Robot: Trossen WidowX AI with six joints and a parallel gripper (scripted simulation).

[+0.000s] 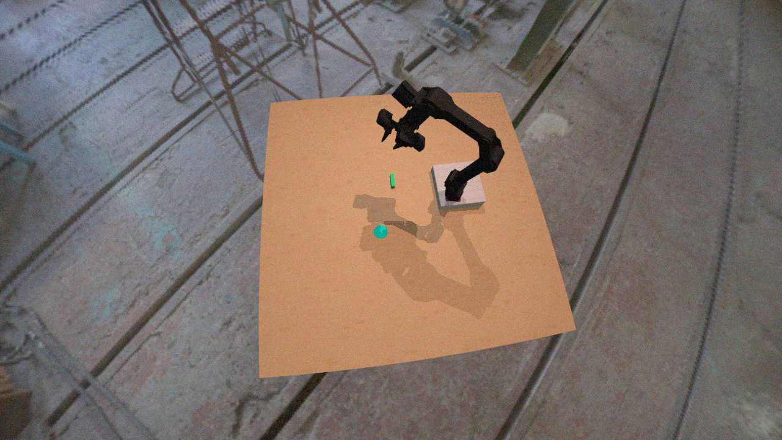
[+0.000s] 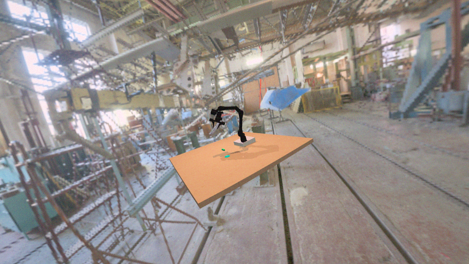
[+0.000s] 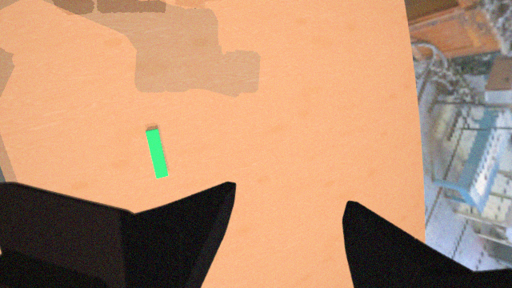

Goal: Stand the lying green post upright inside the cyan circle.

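Right now the green post is 40 mm behind my gripper tip, 10 mm to the right of it and 280 mm below it. Round my gripper tip: cyan circle 10 mm behind, 240 mm to the left, 290 mm below.
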